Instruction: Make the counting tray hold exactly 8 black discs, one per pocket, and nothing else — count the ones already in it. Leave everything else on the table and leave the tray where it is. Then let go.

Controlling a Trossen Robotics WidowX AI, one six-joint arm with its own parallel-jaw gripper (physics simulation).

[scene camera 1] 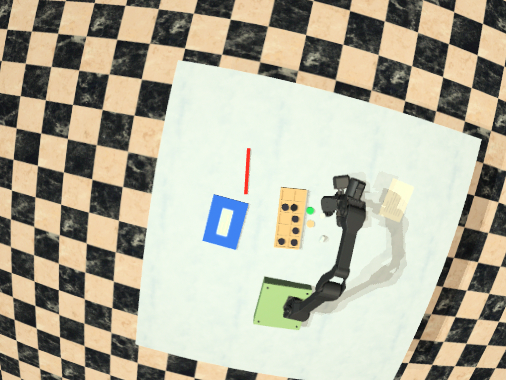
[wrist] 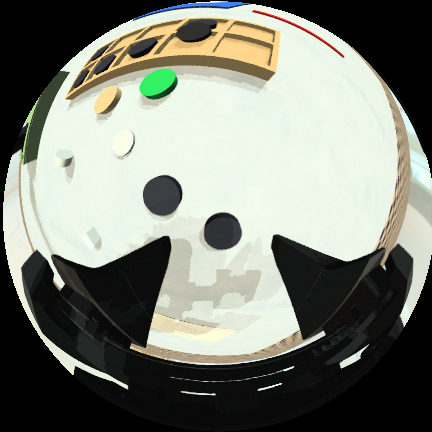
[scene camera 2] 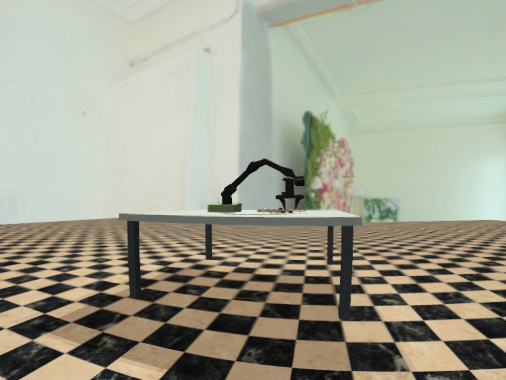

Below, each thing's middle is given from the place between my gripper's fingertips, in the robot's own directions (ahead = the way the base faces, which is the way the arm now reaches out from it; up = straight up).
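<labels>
My gripper is now 20 mm above the green disc (wrist: 158,83), 100 mm past it and 80 mm to the right of it. Counted from my hand, the tan counting tray (scene camera 1: 290,196) is 140 mm to the left, 160 mm behind and 10 mm below.
</labels>
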